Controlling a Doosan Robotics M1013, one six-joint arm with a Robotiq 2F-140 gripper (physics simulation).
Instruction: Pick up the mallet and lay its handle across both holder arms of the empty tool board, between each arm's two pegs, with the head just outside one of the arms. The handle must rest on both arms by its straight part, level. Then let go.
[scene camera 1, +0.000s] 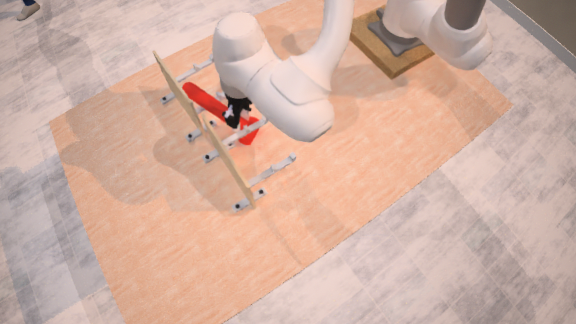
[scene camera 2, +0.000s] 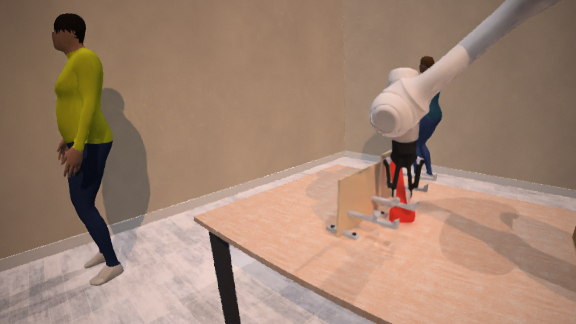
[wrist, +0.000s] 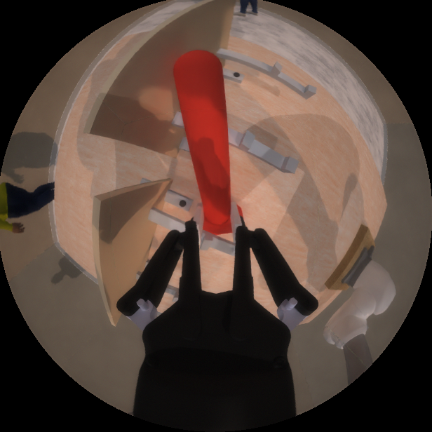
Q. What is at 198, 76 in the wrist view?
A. A red mallet.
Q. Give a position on a tool board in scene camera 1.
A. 177, 92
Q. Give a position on a tool board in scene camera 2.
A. At 357, 200
